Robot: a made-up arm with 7 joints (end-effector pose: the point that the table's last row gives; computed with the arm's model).
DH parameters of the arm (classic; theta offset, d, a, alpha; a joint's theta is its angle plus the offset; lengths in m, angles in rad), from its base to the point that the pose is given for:
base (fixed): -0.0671 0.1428 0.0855 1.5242
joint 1: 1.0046 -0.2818 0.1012 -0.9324
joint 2: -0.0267 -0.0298 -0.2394 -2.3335
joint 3: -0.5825 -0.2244 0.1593 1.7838
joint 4: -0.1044 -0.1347 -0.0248 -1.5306
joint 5: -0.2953 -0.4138 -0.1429 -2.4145
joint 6: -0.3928 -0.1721 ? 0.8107
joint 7: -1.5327 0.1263 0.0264 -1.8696
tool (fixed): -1.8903 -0.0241 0 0
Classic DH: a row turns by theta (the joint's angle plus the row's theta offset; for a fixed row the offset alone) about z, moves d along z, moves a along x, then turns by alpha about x.
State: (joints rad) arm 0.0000 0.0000 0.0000 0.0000 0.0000 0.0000 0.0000
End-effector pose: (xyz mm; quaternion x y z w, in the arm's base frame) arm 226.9 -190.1 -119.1 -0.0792 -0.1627 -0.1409 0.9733
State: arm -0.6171 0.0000 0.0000 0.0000 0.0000 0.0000 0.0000
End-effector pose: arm 42.8 -179.5 -158.3 -0.1006 0.1436 -0.1274 0.9762
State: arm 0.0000 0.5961 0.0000 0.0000 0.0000 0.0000 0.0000
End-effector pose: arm 428.6 -230.3 149.1 -0.2362 -0.3468 0.0181 0.9075
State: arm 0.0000 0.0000 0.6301 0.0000 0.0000 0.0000 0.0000
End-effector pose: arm 80.5 -175.2 -242.9 -0.0683 0.1508 -0.1482 0.9750
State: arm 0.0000 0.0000 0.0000 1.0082 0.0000 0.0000 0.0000
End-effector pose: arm 235.5 -307.5 263.4 -0.5362 -0.2250 -0.0398 0.8126
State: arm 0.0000 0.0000 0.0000 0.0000 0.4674 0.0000 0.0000
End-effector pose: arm 98.1 -199.1 -118.5 -0.1250 0.0642 -0.1142 0.9835
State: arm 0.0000 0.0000 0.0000 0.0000 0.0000 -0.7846 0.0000
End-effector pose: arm 151.9 -272.2 -152.6 -0.3785 0.0793 -0.1326 0.9126
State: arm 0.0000 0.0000 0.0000 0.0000 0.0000 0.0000 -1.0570
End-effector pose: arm 226.9 -225.2 -123.2 -0.5592 -0.2116 -0.0397 0.8006
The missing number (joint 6, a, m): -0.0768
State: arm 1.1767 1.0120 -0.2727 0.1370 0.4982 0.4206 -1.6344
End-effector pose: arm -88.9 -137.8 560.2 0.6855 0.5993 0.3891 0.1397
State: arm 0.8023 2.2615 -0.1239 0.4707 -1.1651 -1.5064 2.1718
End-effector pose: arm -403.0 598.4 450.3 -0.2543 -0.6625 0.6586 0.2501
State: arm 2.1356 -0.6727 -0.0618 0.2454 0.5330 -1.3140 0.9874
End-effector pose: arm 472.1 -179.5 -7.7 0.1515 -0.3436 -0.3312 0.8656
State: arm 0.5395 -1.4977 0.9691 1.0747 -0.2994 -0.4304 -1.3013
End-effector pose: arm -12.5 251.8 -509.4 -0.4454 -0.1039 0.4344 0.7760
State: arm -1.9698 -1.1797 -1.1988 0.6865 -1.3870 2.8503 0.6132
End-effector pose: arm 390.9 -80.5 482.5 0.8848 -0.2850 0.2111 0.3023
